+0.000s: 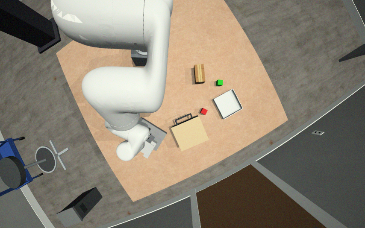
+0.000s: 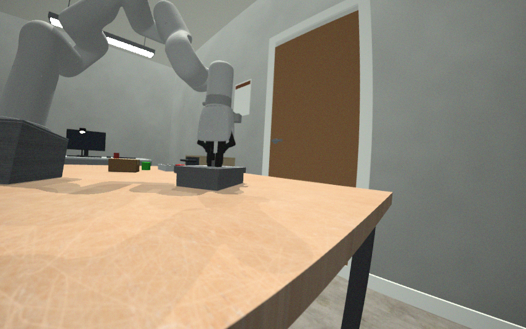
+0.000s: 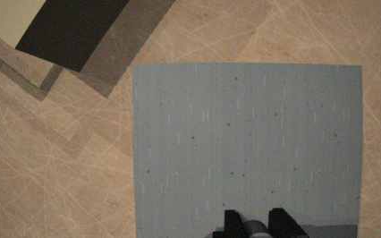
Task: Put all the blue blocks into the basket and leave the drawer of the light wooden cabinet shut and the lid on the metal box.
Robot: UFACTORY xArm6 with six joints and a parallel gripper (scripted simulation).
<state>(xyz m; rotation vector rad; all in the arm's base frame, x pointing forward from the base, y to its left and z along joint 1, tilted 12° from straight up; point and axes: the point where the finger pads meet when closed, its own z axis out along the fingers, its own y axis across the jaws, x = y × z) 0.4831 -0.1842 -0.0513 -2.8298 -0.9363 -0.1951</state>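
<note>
My hand is 5 cm above the metal box. Also, from my hand: light wooden cabinet (7 cm ahead, 24 cm to the left, 3 cm below); small brown box (23 cm behind, 43 cm to the left, 4 cm below); red block (1 cm behind, 37 cm to the left, 5 cm below).
</note>
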